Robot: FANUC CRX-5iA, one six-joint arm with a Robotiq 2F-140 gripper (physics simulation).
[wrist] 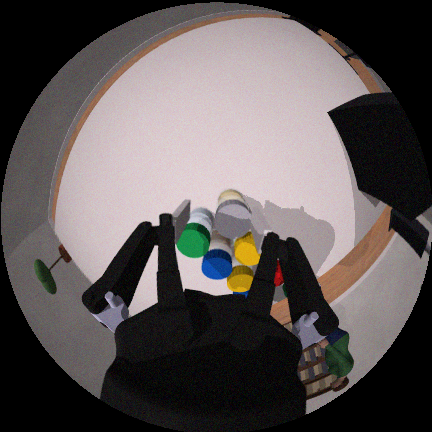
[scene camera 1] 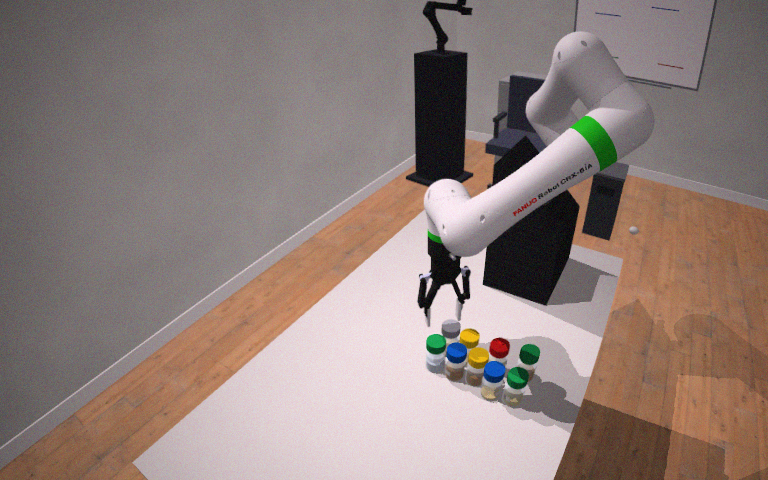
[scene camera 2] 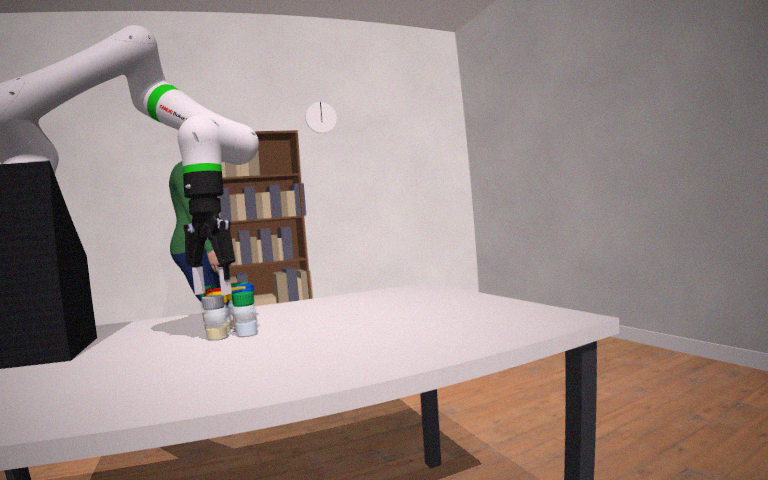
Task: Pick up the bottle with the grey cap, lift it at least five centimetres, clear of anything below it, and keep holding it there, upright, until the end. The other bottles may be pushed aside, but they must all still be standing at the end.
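Where they show: gripper, fingertip midpoint: [wrist: 220, 212] [scene camera 1: 442, 320] [scene camera 2: 213, 294]; arm's base, origin of the base link: [scene camera 2: 14, 210].
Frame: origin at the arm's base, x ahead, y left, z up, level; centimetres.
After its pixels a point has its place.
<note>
The bottle with the grey cap [scene camera 1: 450, 328] @(x 48.6, y 1.4, z -25.4 cm) [scene camera 2: 212, 301] @(x 47.8, y -1.8, z -26.2 cm) [wrist: 233, 218] @(x 47.2, y 0.4, z -25.4 cm) stands upright on the table at the end of the cluster. My gripper [scene camera 1: 443, 320] @(x 48.1, y -1.6, z -24.5 cm) [scene camera 2: 211, 292] @(x 48.1, y -1.6, z -24.5 cm) [wrist: 220, 212] @(x 48.1, y -1.6, z -24.5 cm) is partly open and empty. It points down, its fingertips close above the grey cap's height. In the wrist view the grey cap shows between the two finger pads. A green-capped bottle [scene camera 1: 435, 344] @(x 56.1, y 1.8, z -25.4 cm) [scene camera 2: 243, 298] @(x 55.2, y -1.6, z -26.3 cm) [wrist: 194, 240] @(x 54.1, y 0.8, z -25.4 cm), a near yellow-capped bottle [scene camera 1: 469, 338] @(x 48.6, y 7.8, z -25.4 cm) [wrist: 247, 249] @(x 47.7, y 6.3, z -25.4 cm) and a blue-capped bottle [scene camera 1: 456, 353] @(x 55.4, y 8.1, z -25.4 cm) [wrist: 217, 264] @(x 53.4, y 6.6, z -25.4 cm) stand upright beside it. The grey-capped bottle's lower part is partly hidden in scene camera 1.
Another yellow-capped bottle [scene camera 1: 478, 357] @(x 53.0, y 13.6, z -25.4 cm) [wrist: 240, 278] @(x 51.5, y 11.8, z -25.4 cm), a red-capped bottle [scene camera 1: 499, 347] @(x 46.6, y 16.2, z -25.4 cm), another blue-capped bottle [scene camera 1: 493, 371] @(x 54.8, y 19.3, z -25.4 cm) and two green-capped bottles stand further along the cluster. The black robot pedestal [scene camera 1: 526, 249] @(x 12.3, y 5.4, z -16.3 cm) [scene camera 2: 33, 254] @(x 9.1, y -8.9, z -11.1 cm) [wrist: 385, 145] @(x 13.1, y 0.1, z -20.1 cm) stands on the white table [scene camera 1: 283, 396] @(x 90.8, y -23.4, z -35.9 cm) [scene camera 2: 396, 350] @(x 85.2, y -28.1, z -35.9 cm) [wrist: 200, 100] @(x 41.7, y -20.8, z -35.9 cm).
</note>
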